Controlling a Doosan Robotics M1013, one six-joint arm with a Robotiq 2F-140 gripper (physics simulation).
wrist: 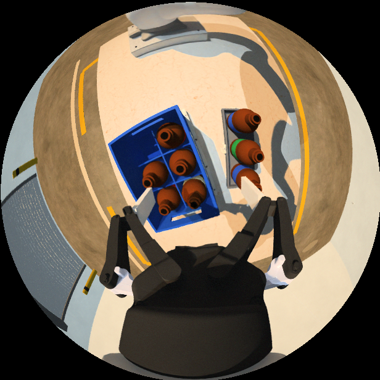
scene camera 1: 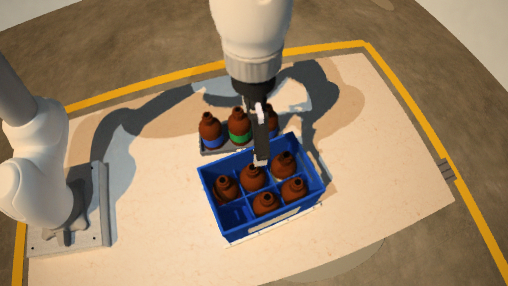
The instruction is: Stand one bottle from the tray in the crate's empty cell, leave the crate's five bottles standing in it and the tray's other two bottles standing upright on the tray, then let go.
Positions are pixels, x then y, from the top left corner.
Scene:
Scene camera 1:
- my gripper: 254,135
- green-banded bottle: 239,125

